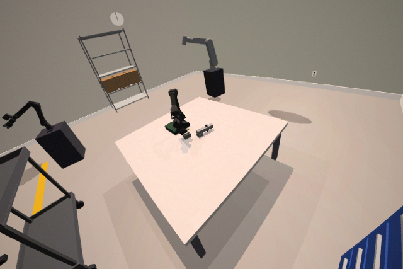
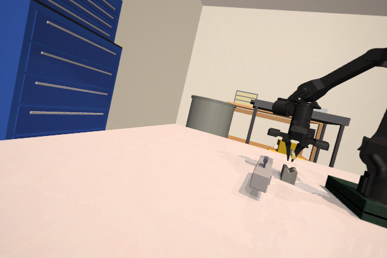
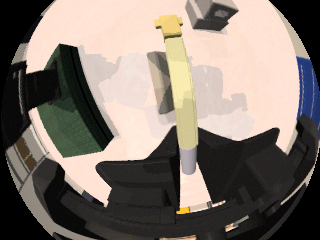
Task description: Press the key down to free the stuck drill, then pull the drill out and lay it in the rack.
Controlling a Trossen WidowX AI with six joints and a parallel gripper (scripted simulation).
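My gripper tip is 4 cm to the right of the pale yellow drill and 3 cm below it. Also, from my gripper tip: grey holder block 7 cm ahead, 22 cm to the left, 2 cm below; dark grey v-notched block 5 cm to the left, 3 cm below; small dark blue key 7 cm ahead, 24 cm to the left.
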